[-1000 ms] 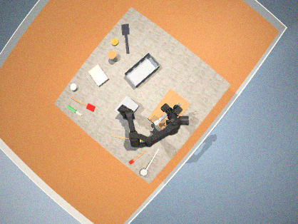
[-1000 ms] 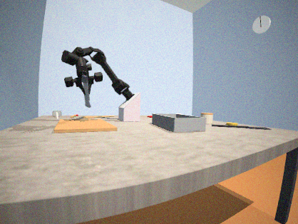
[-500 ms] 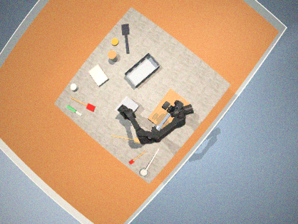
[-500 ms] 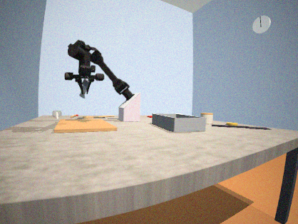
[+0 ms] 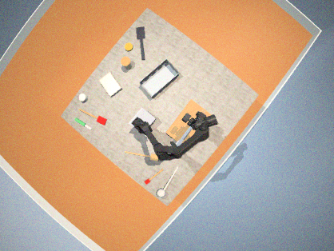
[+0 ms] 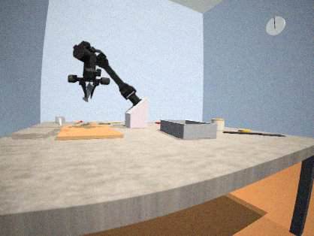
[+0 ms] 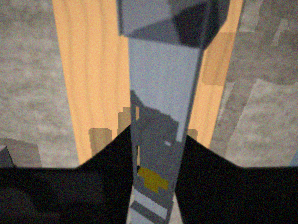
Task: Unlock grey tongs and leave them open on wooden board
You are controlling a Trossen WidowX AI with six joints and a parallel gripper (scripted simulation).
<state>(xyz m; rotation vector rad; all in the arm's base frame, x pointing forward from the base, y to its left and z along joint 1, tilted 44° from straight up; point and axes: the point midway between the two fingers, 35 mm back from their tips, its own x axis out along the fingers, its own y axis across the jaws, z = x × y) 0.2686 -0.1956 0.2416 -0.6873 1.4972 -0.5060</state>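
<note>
The wooden board lies 15 cm below my gripper tip. Round my gripper tip: yellow lock piece: 1 cm behind, 4 cm above; then grey roasting tin: 10 cm ahead, 45 cm to the left, 13 cm below; then orange-lidded jar: 1 cm ahead, 76 cm to the left, 12 cm below.
</note>
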